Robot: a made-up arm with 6 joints. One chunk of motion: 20 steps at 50 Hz.
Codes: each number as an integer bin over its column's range. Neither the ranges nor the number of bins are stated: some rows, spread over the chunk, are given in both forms.
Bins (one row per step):
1: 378 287 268 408 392 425
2: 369 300 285 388 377 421
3: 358 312 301 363 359 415
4: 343 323 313 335 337 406
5: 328 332 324 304 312 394
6: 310 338 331 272 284 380
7: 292 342 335 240 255 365
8: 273 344 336 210 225 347
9: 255 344 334 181 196 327
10: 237 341 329 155 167 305
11: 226 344 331 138 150 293
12: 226 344 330 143 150 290
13: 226 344 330 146 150 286
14: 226 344 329 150 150 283
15: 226 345 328 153 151 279
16: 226 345 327 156 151 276
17: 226 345 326 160 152 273
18: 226 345 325 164 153 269
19: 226 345 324 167 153 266
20: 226 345 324 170 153 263
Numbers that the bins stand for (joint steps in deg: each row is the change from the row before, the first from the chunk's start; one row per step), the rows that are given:
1: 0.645 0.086 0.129 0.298 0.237 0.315
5: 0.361 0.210 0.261 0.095 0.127 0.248
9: -0.053 0.242 0.284 -0.146 -0.032 0.104
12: -0.217 0.242 0.275 -0.220 -0.095 0.024
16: -0.217 0.245 0.268 -0.195 -0.093 -0.006
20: -0.217 0.245 0.261 -0.167 -0.090 -0.034
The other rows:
2: 0.594 0.122 0.169 0.259 0.216 0.306
3: 0.532 0.155 0.207 0.210 0.192 0.293
4: 0.447 0.185 0.235 0.156 0.162 0.274
6: 0.259 0.226 0.277 0.032 0.089 0.218
7: 0.157 0.237 0.287 -0.030 0.049 0.186
8: 0.049 0.242 0.289 -0.089 0.008 0.147
10: -0.155 0.234 0.273 -0.197 -0.071 0.057
11: -0.217 0.242 0.277 -0.230 -0.095 0.031
13: -0.217 0.242 0.275 -0.214 -0.095 0.016
14: -0.217 0.242 0.273 -0.206 -0.095 0.009
15: -0.217 0.245 0.270 -0.201 -0.093 0.001
17: -0.217 0.245 0.266 -0.187 -0.092 -0.012
18: -0.217 0.245 0.263 -0.179 -0.090 -0.021
19: -0.217 0.245 0.261 -0.173 -0.090 -0.027

